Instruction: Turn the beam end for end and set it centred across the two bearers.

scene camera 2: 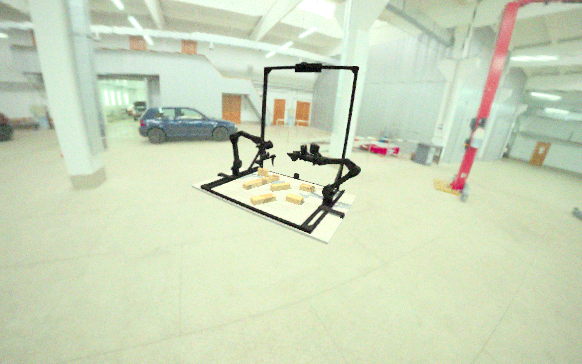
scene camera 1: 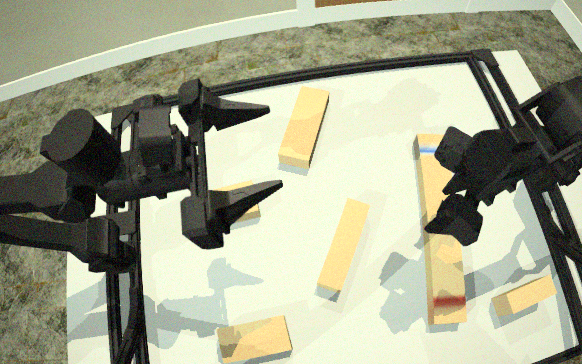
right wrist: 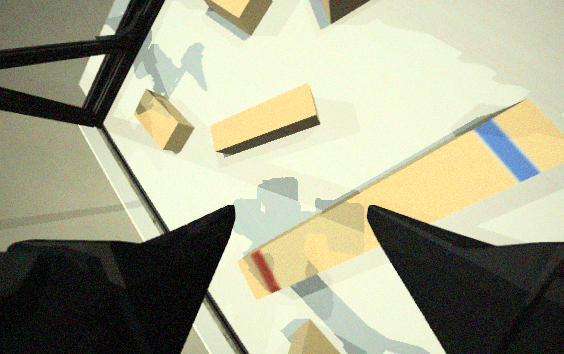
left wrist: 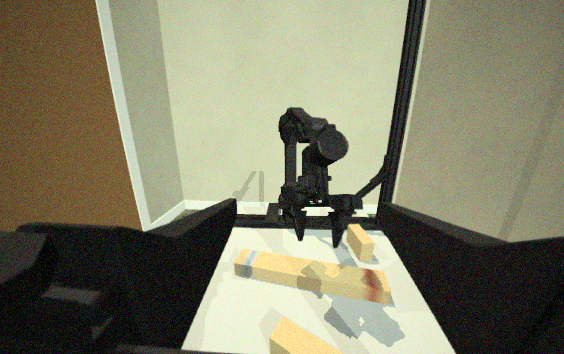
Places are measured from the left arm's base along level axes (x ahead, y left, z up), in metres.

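Pixels of known places: left gripper, fingertip midpoint: (scene camera 2: 289, 152) (scene camera 1: 276, 143) (left wrist: 307, 206); right gripper, fingertip midpoint: (scene camera 2: 268, 168) (scene camera 1: 435, 210) (right wrist: 300, 211) (left wrist: 316, 244); left arm's base at its link origin: (scene camera 2: 327, 204) (scene camera 1: 121, 257); right arm's base at its link origin: (scene camera 2: 235, 175) (scene camera 1: 541, 178) (left wrist: 289, 219).
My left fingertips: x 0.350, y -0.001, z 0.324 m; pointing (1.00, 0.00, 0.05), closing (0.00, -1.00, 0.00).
Ahead of a thing's pixels: the offset from my left fingertips to its top centre. "spot": to the spot under its first point.
The long wooden beam {dx +0.284, dy -0.044, dz -0.305 m} (scene camera 1: 445, 272) (scene camera 2: 255, 184) (left wrist: 280, 267) (right wrist: 425, 190) lies flat at the right in scene camera 1, its blue band at the far end and its red band at the near end. Plain blocks lie about: a wide one {dx +0.066, dy +0.223, dz -0.305 m} (scene camera 1: 304, 127), a slender one {dx +0.088, dy -0.045, dz -0.299 m} (scene camera 1: 344, 245) (right wrist: 265, 120), one {dx -0.099, dy -0.187, dz -0.305 m} (scene camera 1: 255, 339) (right wrist: 165, 122) at the bottom and one {spot: dx -0.076, dy +0.046, dz -0.316 m} (scene camera 1: 248, 214) partly behind my left gripper. I cannot tell which are the bearers. My left gripper (scene camera 1: 275, 146) is open and empty, raised at the left. My right gripper (scene camera 1: 436, 210) (left wrist: 316, 244) (right wrist: 300, 211) is open and empty above the beam.
A small block {dx +0.410, dy -0.225, dz -0.280 m} (scene camera 1: 525, 296) (left wrist: 360, 243) lies right of the beam's red end in scene camera 1, near the side rail. A black frame (scene camera 1: 350, 71) borders the white table top. The slender block lies between the beam and my left gripper's side.
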